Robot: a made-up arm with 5 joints.
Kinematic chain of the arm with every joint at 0, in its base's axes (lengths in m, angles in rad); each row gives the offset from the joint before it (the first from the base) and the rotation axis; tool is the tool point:
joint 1: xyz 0 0 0.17 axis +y
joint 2: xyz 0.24 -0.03 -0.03 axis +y
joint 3: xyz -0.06 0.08 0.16 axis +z
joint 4: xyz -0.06 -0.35 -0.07 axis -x
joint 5: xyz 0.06 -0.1 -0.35 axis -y
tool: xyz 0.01 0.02 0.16
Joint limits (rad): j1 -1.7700..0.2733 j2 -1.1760..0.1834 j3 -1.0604..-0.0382 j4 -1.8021..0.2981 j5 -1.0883..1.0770
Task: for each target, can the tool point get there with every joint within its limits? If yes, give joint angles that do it. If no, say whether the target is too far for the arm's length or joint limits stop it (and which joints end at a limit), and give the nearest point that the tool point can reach.
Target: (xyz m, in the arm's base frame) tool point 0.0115 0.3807 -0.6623
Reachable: no: joint limits stop it (at a limit: joint 1, joint 2, joint 3, joint 5) | nearest point 0.0781 -0.0220 -0.4045 | short by 0.483 m
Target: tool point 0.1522 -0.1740 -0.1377
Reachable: yes | joints -0.8759 -0.4185 -0.9058 0.1204 0.5250
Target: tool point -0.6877 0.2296 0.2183
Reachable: no: joint limits stop it (at a limit: joint 1, joint 3, joint 4, joint 5) | nearest point -0.3537 -0.0776 0.1662 | short by 0.457 m
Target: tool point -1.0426 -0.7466 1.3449
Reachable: no: too far | nearest point -0.0507 -0.4361 0.5961 | short by 1.281 m
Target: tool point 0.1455 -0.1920 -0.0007
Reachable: yes | joints -0.0164 -0.3769 -0.4975 -0.8694 -0.2054
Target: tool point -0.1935 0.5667 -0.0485
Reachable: no: joint limits stop it (at a limit: joint 1, joint 3, joint 4, joint 5) | nearest point 0.0276 0.1330 0.0178 | short by 0.491 m
